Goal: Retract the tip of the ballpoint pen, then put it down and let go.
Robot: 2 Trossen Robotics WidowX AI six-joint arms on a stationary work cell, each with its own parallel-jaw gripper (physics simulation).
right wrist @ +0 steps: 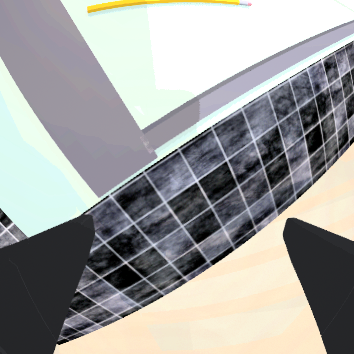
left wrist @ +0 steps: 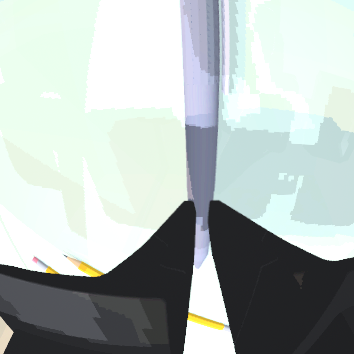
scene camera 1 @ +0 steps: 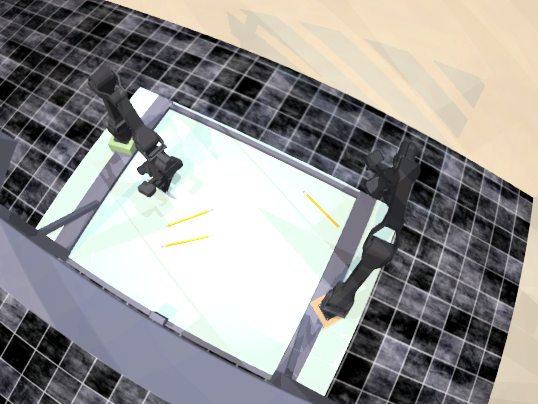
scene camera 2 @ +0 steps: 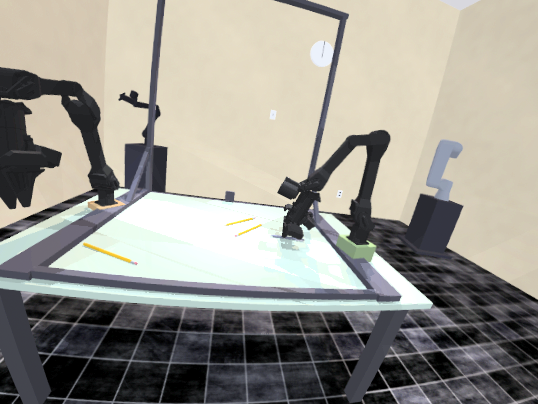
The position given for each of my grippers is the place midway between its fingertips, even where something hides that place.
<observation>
My right gripper (scene camera 2: 19, 208) is open and holds nothing. Also in view: my left gripper (scene camera 2: 283, 236) and a ballpoint pen (left wrist: 199, 33).
My left gripper is seen too in the left wrist view (left wrist: 200, 210) and in scene camera 1 (scene camera 1: 165, 191). My right gripper also shows in the right wrist view (right wrist: 192, 228) and in scene camera 1 (scene camera 1: 372, 181). The right wrist view misses the ballpoint pen: it is out of frame.
</observation>
